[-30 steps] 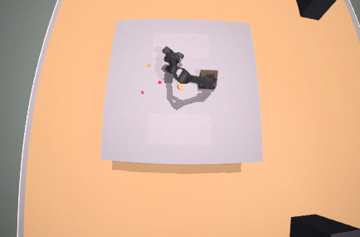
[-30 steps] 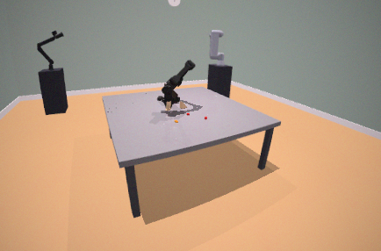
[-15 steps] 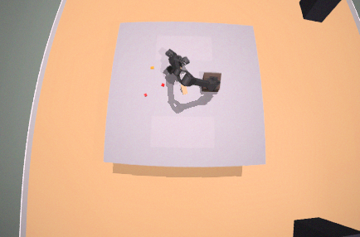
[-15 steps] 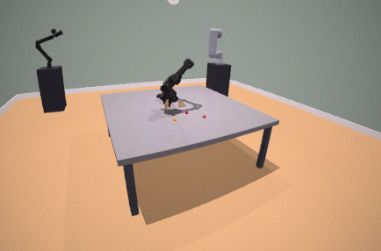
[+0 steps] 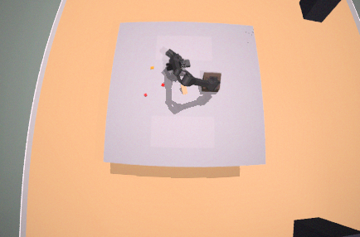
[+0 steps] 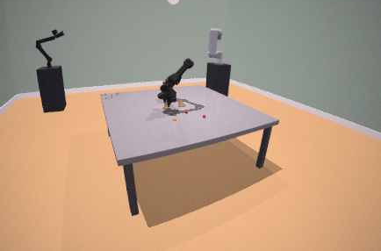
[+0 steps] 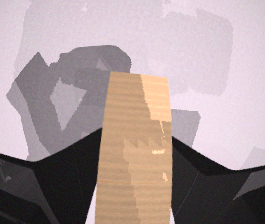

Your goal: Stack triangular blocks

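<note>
Right now the triangular block is 10 mm to the left of my gripper tip and 10 mm above it. The rest, counted from my gripper tip: orange piece 220 mm ahead, 30 mm below, 20 mm to the right.
</note>
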